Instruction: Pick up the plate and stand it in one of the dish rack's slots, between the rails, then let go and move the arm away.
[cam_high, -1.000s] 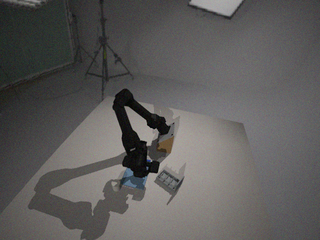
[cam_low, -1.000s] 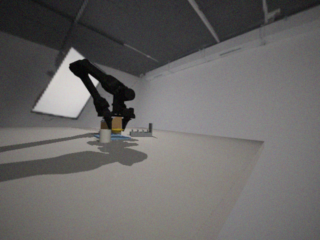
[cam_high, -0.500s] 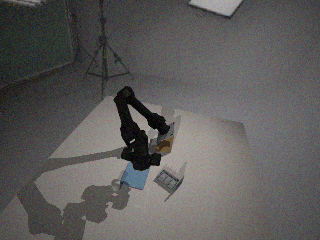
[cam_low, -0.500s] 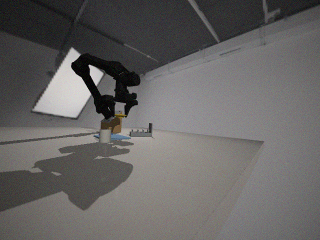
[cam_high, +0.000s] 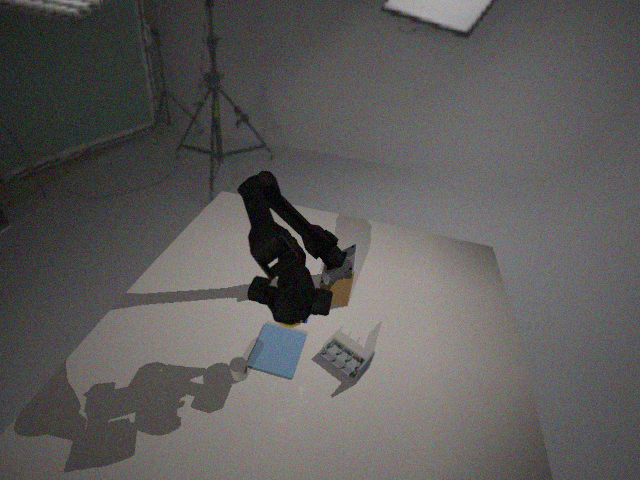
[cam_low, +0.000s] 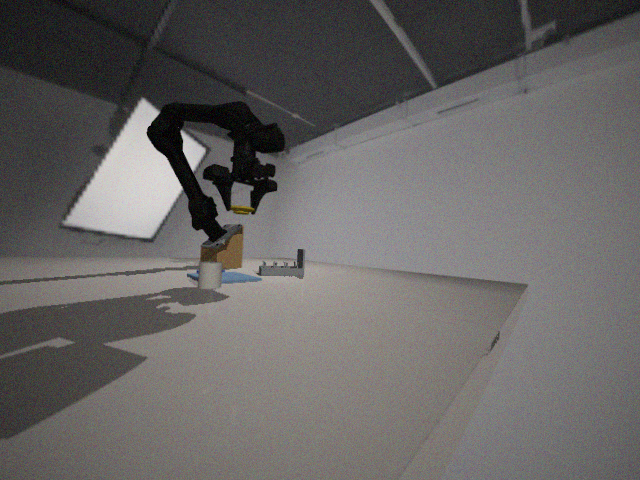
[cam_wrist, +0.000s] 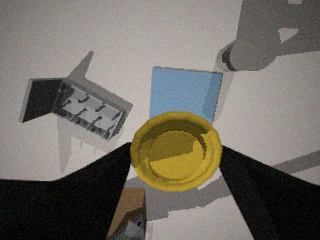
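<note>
Right now my gripper tip is 4 cm past the dish rack, 15 cm to the right of it and 15 cm above it. From my gripper tip the other things lie so: yellow plate: 1 cm above; white cup: 10 cm ahead, 10 cm to the right, 14 cm below; blue mat: 3 cm to the right, 17 cm below.
</note>
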